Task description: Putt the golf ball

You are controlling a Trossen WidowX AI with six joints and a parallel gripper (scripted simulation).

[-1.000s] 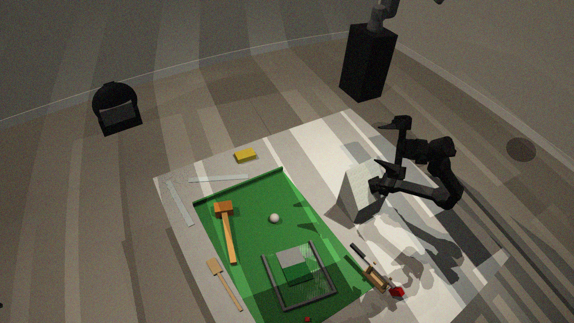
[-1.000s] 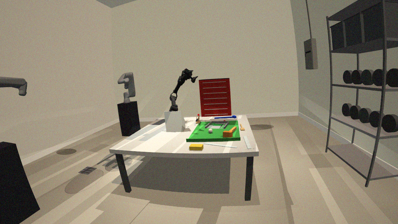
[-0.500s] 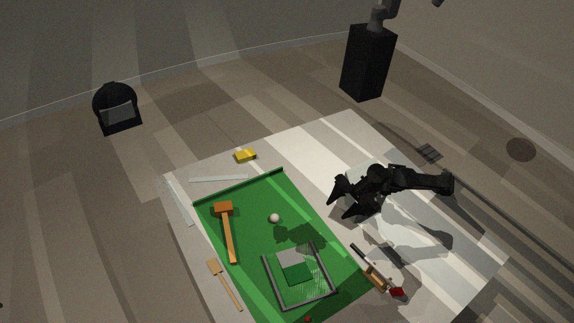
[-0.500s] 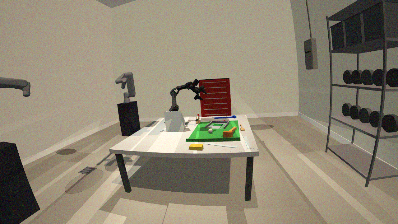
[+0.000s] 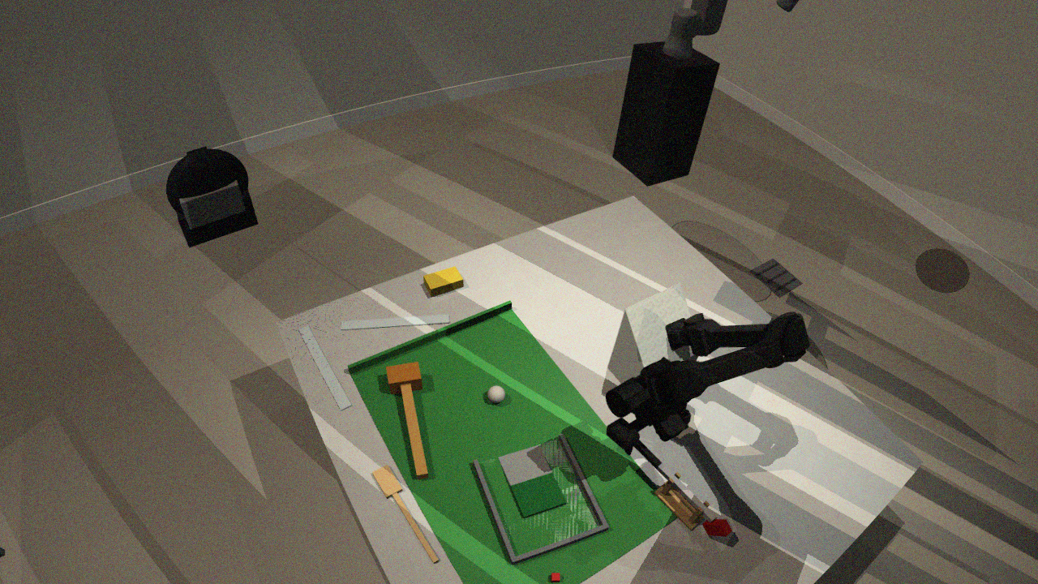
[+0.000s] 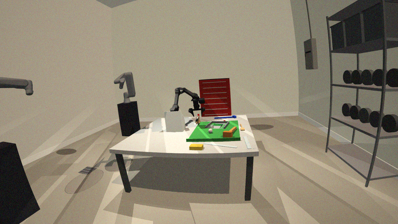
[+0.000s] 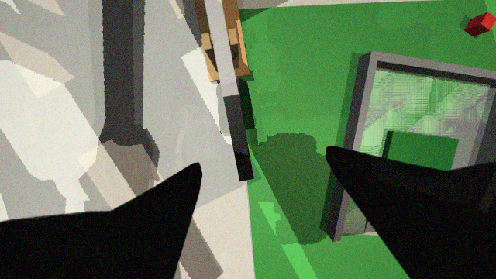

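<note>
Right now the red putter is 120 mm to the left of my gripper tip, 50 mm below it and 40 mm behind it. From my gripper tip the other things lie so: blue putter: 340 mm to the left, 300 mm ahead, 90 mm below; then green mat: 240 mm ahead, 200 mm to the right, 110 mm below; then white golf ball: 310 mm to the right, 190 mm ahead, 80 mm below.
</note>
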